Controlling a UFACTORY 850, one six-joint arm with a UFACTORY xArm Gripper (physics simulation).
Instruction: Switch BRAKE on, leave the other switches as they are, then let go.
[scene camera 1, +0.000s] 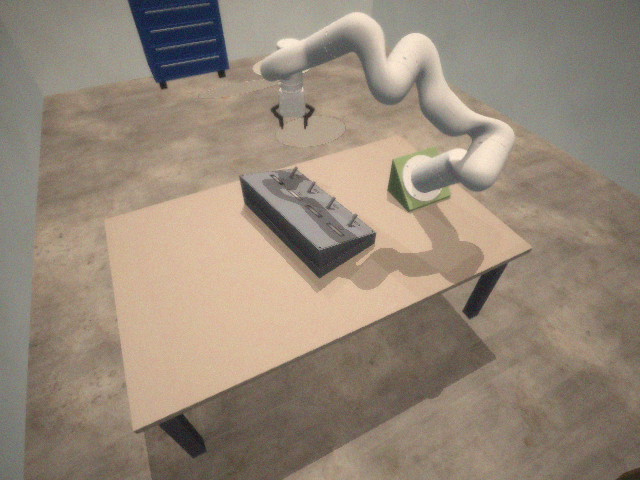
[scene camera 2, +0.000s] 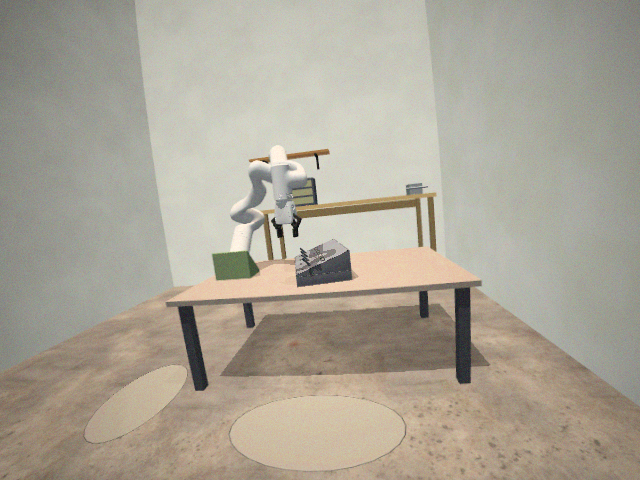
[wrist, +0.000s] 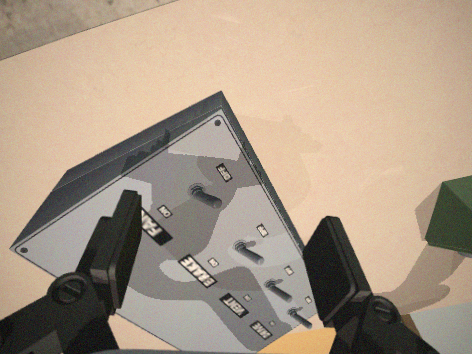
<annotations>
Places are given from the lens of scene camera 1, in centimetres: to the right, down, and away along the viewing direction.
gripper (scene camera 1: 293, 127): -11, -45, 148
grey sloped switch box (scene camera 1: 321, 237): 0, -1, 121
</annotations>
